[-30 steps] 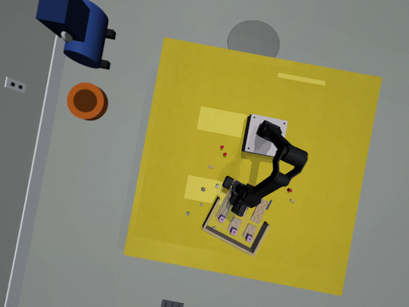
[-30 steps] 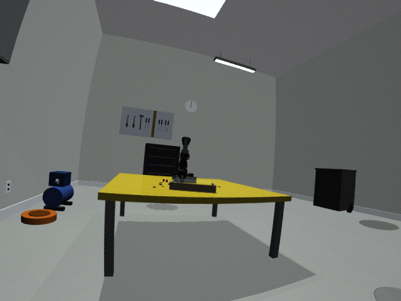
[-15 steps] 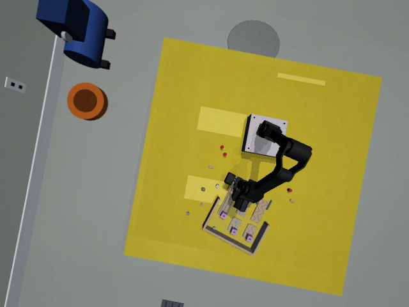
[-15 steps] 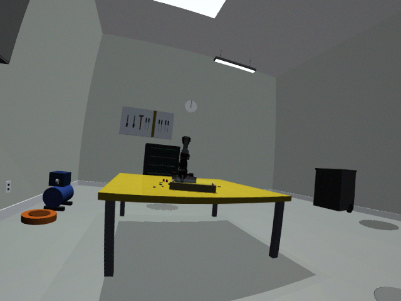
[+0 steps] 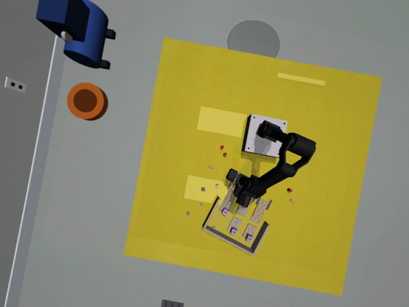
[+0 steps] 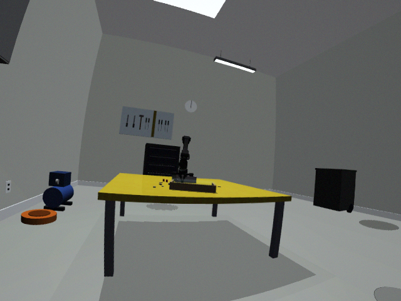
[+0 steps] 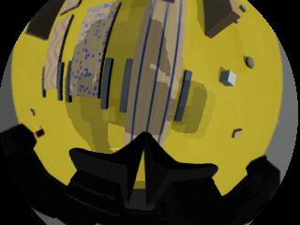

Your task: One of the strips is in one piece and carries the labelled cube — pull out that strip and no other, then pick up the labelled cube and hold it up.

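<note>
The striped strip lies 100 mm ahead of my gripper tip and 10 mm to the right of it.
</note>
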